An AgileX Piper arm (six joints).
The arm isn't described. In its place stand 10 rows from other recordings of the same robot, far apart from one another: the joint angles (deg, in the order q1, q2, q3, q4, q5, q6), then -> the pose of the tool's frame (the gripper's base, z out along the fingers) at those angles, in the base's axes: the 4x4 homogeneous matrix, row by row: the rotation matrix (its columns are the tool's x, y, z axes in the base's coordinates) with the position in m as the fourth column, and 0 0 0 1 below.
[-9.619, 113.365, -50.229, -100.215, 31.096, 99.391] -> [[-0.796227, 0.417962, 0.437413, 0.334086], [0.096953, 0.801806, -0.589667, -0.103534], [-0.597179, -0.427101, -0.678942, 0.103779], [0, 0, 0, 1]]
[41.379, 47.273, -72.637, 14.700, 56.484, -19.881] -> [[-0.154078, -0.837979, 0.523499, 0.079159], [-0.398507, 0.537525, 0.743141, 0.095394], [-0.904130, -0.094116, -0.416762, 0.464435], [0, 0, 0, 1]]
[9.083, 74.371, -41.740, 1.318, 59.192, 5.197] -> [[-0.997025, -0.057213, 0.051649, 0.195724], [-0.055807, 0.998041, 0.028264, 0.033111], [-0.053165, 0.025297, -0.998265, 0.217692], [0, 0, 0, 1]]
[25.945, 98.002, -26.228, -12.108, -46.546, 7.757] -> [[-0.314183, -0.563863, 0.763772, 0.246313], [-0.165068, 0.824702, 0.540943, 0.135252], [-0.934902, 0.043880, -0.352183, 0.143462], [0, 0, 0, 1]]
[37.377, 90.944, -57.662, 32.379, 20.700, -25.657] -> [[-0.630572, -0.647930, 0.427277, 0.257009], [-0.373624, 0.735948, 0.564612, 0.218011], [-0.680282, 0.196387, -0.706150, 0.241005], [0, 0, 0, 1]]
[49.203, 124.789, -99.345, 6.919, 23.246, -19.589] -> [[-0.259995, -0.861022, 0.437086, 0.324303], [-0.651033, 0.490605, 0.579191, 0.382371], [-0.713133, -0.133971, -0.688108, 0.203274], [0, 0, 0, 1]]
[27.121, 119.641, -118.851, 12.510, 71.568, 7.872] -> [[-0.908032, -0.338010, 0.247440, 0.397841], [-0.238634, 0.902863, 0.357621, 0.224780], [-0.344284, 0.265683, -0.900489, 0.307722], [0, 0, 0, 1]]
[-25.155, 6.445, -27.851, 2.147, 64.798, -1.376] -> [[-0.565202, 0.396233, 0.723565, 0.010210], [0.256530, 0.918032, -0.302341, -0.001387], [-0.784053, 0.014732, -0.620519, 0.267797], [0, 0, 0, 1]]
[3.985, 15.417, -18.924, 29.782, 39.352, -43.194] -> [[-0.311935, -0.476099, 0.822208, 0.057631], [-0.336548, 0.864646, 0.372991, 0.032745], [-0.888500, -0.160363, -0.429943, 0.254997], [0, 0, 0, 1]]
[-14.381, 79.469, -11.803, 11.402, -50.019, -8.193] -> [[-0.226889, 0.385186, 0.894513, 0.198616], [0.043755, 0.921570, -0.385739, -0.065156], [-0.972937, -0.048381, -0.225948, 0.174475], [0, 0, 0, 1]]
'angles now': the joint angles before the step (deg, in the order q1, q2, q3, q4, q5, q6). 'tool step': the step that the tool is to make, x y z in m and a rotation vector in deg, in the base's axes. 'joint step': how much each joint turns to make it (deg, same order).
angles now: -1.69 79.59 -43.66 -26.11 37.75 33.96
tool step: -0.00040 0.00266 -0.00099 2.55 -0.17 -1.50
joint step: 0.00 0.00 0.00 2.94 -0.10 0.03
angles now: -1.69 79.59 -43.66 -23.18 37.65 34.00
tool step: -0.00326 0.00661 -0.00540 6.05 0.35 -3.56
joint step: 0.00 0.00 0.79 7.01 -0.28 0.00
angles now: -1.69 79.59 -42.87 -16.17 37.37 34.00
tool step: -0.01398 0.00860 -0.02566 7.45 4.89 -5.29
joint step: 0.00 1.37 4.34 8.58 -0.54 0.55
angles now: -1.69 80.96 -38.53 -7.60 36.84 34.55
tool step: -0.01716 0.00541 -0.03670 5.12 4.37 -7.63
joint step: 0.01 3.35 6.54 4.80 -5.12 4.88
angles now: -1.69 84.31 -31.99 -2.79 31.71 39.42
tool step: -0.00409 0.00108 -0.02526 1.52 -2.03 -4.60
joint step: 0.00 3.77 4.34 0.43 -10.01 4.65
